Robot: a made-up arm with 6 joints. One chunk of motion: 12 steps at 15 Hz.
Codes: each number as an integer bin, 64 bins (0 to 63) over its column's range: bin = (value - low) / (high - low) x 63, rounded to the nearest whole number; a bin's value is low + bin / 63 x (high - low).
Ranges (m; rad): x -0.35..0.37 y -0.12..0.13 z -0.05..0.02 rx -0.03..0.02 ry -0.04..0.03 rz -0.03..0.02
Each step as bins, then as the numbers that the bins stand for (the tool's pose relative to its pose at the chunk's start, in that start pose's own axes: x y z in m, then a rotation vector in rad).
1 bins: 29 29 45 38 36 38
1 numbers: -0.0186 -0.0049 0.0000 0.0002 0.0000 0.0002
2 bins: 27 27 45 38 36 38
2 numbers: -0.0414 -0.0129 0.0000 0.0002 0.0000 0.0002
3 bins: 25 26 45 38 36 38
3 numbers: -0.0643 -0.0168 0.0000 0.0002 0.0000 0.0002
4 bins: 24 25 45 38 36 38
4 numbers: -0.0757 -0.0208 0.0000 0.0002 0.0000 0.0002
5 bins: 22 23 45 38 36 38
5 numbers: -0.0986 -0.0287 0.0000 0.0002 0.0000 0.0002
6 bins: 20 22 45 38 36 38
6 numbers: -0.1214 -0.0327 0.0000 0.0002 0.0000 0.0002
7 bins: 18 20 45 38 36 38
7 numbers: -0.1443 -0.0406 0.0000 0.0002 0.0000 0.0002
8 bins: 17 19 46 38 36 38
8 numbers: -0.1557 -0.0446 0.0011 0.0002 0.0000 0.0002
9 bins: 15 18 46 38 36 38
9 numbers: -0.1786 -0.0486 0.0011 0.0002 0.0000 0.0002
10 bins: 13 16 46 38 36 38
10 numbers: -0.2014 -0.0565 0.0011 0.0002 0.0000 0.0002
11 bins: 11 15 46 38 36 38
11 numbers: -0.2243 -0.0605 0.0011 0.0002 0.0000 0.0002
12 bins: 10 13 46 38 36 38
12 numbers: -0.2357 -0.0684 0.0011 0.0002 0.0000 0.0002
